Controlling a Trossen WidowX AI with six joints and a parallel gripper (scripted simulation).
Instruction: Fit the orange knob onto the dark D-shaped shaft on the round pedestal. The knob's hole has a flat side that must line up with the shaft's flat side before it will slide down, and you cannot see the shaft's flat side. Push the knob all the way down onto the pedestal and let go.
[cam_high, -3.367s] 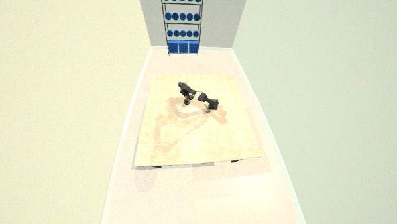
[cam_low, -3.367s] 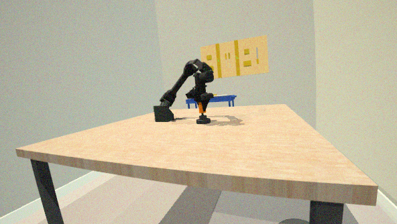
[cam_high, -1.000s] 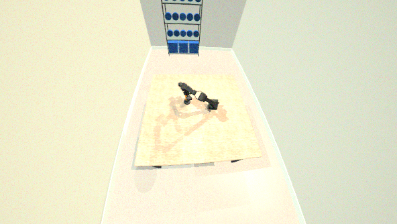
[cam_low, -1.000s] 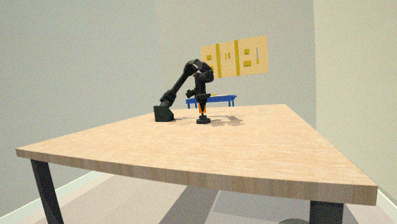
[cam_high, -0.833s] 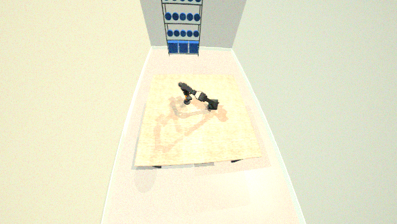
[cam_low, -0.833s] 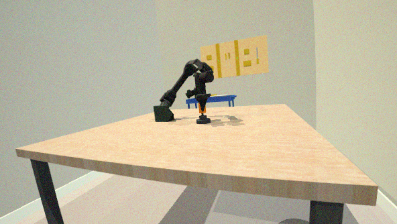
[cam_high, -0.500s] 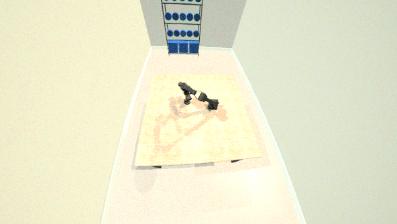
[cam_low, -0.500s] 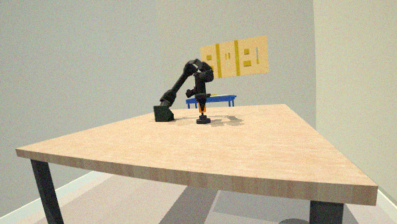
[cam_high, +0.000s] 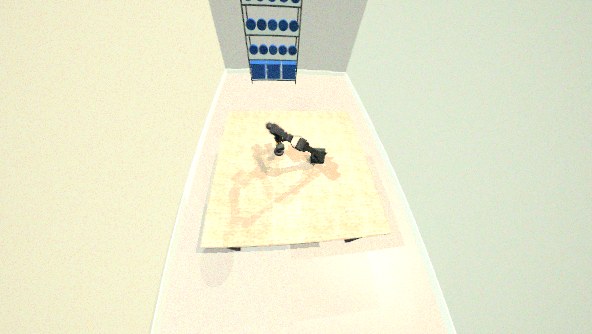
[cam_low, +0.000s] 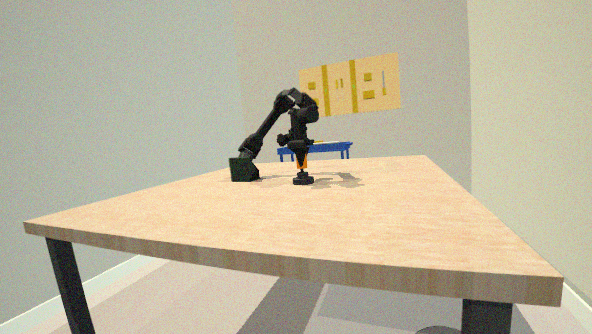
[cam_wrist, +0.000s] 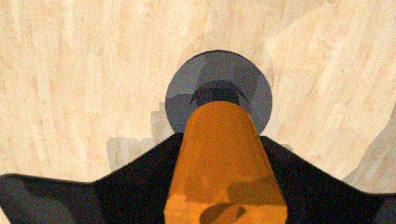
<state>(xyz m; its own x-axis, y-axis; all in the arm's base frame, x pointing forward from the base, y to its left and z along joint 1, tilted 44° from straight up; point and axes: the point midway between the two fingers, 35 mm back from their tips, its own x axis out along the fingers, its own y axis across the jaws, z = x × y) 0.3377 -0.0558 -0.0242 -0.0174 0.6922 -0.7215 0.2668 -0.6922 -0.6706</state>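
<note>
My gripper tip is 20 mm below the orange knob. Also, from my gripper tip: pedestal (40 mm below).
</note>
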